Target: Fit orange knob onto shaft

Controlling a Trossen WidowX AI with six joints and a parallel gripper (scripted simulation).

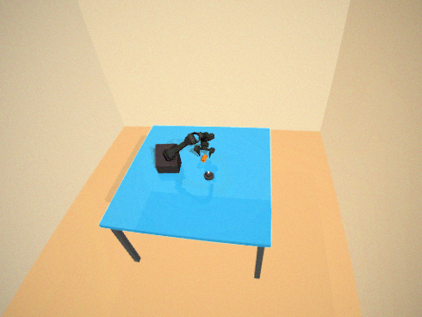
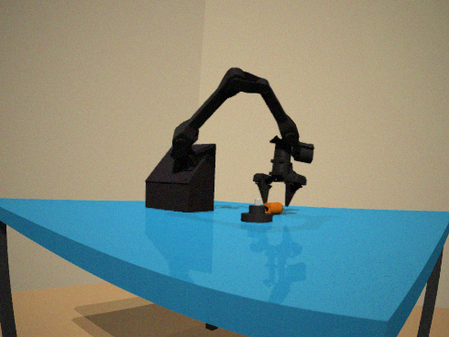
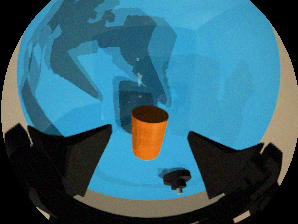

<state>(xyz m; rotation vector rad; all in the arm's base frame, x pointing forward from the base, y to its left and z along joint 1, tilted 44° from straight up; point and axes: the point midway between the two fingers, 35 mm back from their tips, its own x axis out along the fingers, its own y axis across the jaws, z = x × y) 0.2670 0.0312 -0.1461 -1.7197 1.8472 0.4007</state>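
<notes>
My gripper tip is now 10 mm above the orange knob. The rest, counted from my gripper tip: round pedestal 60 mm ahead, 210 mm to the right.
</notes>
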